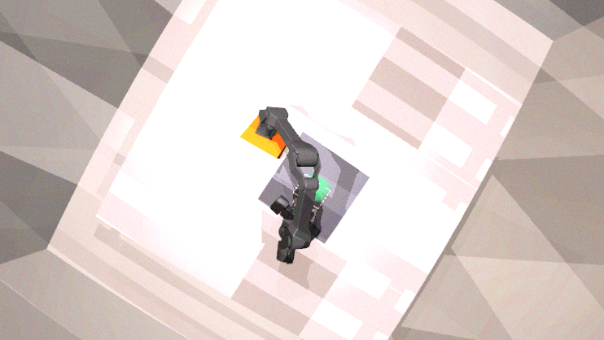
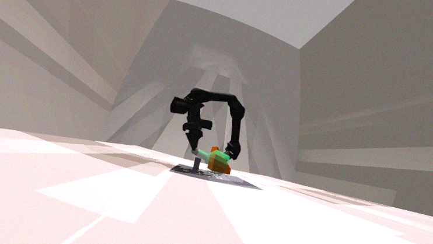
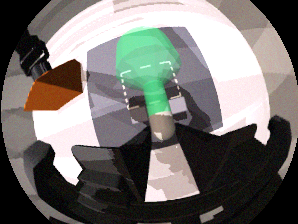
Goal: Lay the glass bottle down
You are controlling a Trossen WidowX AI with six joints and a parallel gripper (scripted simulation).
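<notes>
Right now the green glass bottle is 10 mm ahead of my gripper tip, 50 mm to the left of it and 10 mm below it. Also, from my gripper tip: dark grey mat 20 mm ahead, 100 mm to the left, 80 mm below.
</notes>
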